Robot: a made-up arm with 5 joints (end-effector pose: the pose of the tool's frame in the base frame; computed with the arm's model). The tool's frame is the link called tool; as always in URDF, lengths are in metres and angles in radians.
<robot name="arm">
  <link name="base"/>
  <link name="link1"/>
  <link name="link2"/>
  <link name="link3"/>
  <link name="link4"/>
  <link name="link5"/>
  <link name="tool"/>
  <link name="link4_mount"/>
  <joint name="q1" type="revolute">
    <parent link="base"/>
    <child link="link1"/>
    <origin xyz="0.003 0.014 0.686" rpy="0 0 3.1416"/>
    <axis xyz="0 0 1"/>
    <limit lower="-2.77" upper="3.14" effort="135" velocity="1.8"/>
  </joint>
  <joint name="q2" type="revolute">
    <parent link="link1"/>
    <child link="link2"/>
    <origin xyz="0.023 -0.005 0.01" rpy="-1.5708 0 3.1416"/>
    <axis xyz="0 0 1"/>
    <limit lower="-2.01" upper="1.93" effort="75" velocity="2.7"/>
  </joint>
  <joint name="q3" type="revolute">
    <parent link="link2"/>
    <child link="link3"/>
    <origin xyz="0.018 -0.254 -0.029" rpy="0 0 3.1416"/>
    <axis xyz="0 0 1"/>
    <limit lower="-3.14" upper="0.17" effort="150" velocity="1.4"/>
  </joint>
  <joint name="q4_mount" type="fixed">
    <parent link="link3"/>
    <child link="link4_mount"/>
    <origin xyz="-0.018 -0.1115 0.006"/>
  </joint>
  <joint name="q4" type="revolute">
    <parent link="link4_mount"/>
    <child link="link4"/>
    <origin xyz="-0.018 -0.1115 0.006" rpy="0 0 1.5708"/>
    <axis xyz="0 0 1"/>
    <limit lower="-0.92" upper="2.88" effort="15" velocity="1.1"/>
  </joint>
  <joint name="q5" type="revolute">
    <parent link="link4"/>
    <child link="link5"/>
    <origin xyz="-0.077 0.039 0.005" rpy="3.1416 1.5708 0"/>
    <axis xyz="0 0 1"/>
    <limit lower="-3.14" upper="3.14" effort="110" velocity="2.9"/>
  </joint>
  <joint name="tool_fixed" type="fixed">
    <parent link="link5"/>
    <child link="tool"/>
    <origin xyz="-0.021 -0.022 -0.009" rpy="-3.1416 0 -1.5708"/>
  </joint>
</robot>
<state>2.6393 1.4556 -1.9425 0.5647 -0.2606</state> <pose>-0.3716 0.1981 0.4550 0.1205 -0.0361 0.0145 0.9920</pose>
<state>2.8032 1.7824 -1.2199 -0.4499 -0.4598</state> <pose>-0.1688 0.0516 0.3441 0.0606 0.0518 -0.0219 -0.9966</pose>
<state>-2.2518 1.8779 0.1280 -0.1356 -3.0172</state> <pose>0.0294 0.0865 0.6696 0.5507 0.3908 -0.7034 0.2217</pose>
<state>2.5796 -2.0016 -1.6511 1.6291 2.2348</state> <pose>0.3266 -0.1458 0.8507 0.5225 0.5681 0.6293 0.0910</pose>
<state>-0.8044 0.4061 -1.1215 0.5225 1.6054</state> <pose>0.2163 -0.2504 0.7221 0.3561 0.0375 -0.0887 -0.9295</pose>
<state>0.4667 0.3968 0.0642 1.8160 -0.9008</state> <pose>-0.0525 0.0121 0.7242 0.3248 0.1955 0.8867 0.2647</pose>
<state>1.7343 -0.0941 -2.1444 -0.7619 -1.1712</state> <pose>-0.0353 0.1146 1.1882 0.0083 0.2772 -0.9582 0.0700</pose>
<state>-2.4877 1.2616 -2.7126 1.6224 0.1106</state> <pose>-0.3875 -0.2997 0.6875 0.2673 0.0794 0.0319 -0.9598</pose>
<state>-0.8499 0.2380 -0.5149 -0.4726 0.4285</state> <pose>0.1675 -0.1687 0.7303 0.7469 -0.0766 -0.3579 -0.5551</pose>
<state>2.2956 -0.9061 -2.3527 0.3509 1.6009</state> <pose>0.2344 -0.2026 1.1640 0.1096 0.9233 0.3660 0.0397</pose>
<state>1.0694 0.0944 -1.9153 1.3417 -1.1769</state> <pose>0.1199 0.2718 0.9898 0.4205 -0.0127 -0.2370 0.8757</pose>
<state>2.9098 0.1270 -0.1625 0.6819 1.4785</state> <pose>-0.0681 0.0585 0.6325 0.7156 -0.2579 -0.1854 0.6221</pose>
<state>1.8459 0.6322 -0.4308 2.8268 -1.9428</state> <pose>-0.0334 0.1214 0.7308 0.0180 -0.0483 -0.9972 -0.0537</pose>
